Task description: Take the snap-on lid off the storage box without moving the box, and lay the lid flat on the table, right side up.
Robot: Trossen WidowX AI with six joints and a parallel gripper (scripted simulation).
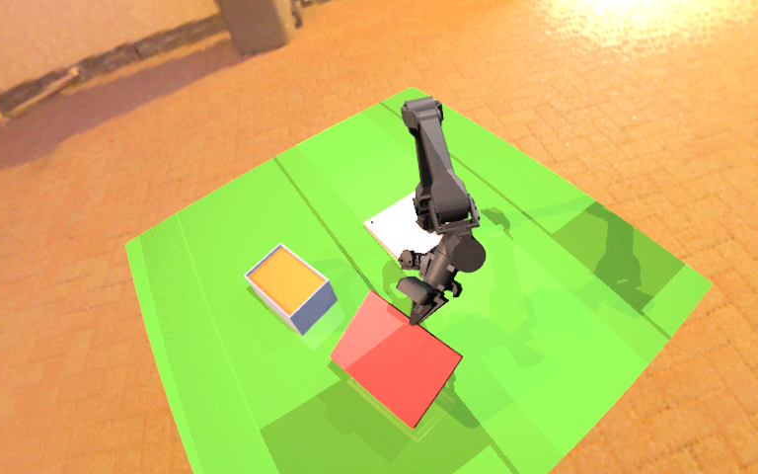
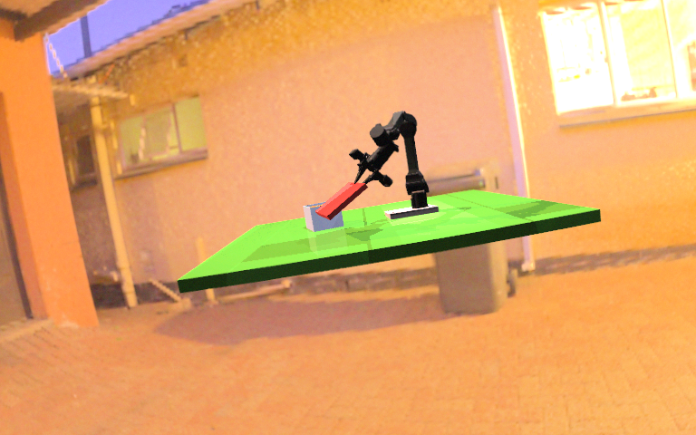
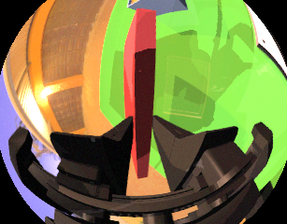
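Right now my gripper tip is 70 mm short of the red lid, 40 mm above it and 10 mm to the right of it. The rest, counted from my gripper tip: storage box: 330 mm to the right, 150 mm ahead, 120 mm below.
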